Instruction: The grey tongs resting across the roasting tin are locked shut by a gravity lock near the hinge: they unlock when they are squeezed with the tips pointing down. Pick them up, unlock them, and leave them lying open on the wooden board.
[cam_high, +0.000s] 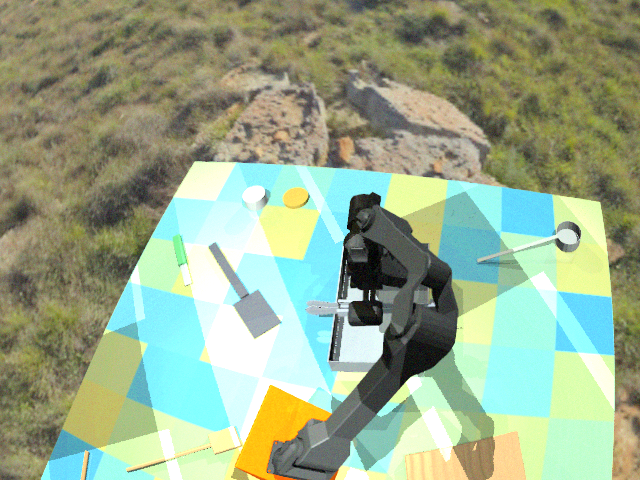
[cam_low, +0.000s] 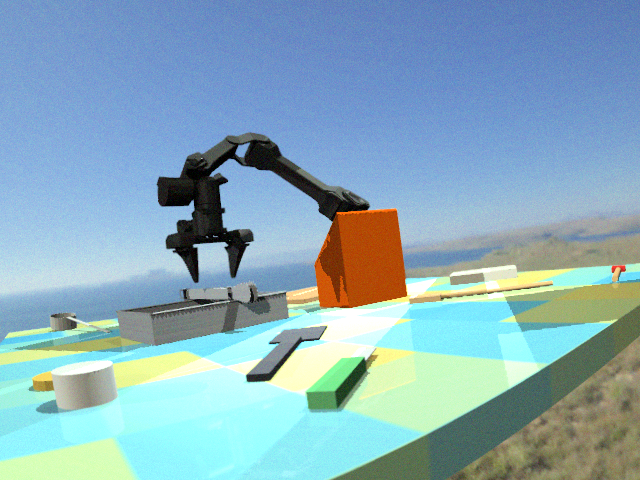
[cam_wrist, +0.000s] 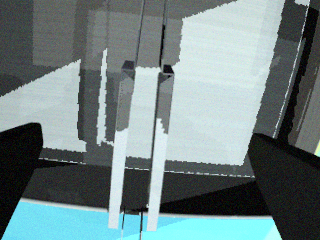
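My gripper tip is now 70 mm above the grey roasting tin, 30 mm short of it and 20 mm to the left of it. The rest, counted from my gripper tip: white cylinder (380 mm to the left, 330 mm ahead, 80 mm below); dark spatula (330 mm to the left, 90 mm below, 50 mm ahead); yellow disc (350 mm ahead, 270 mm to the left, 90 mm below).
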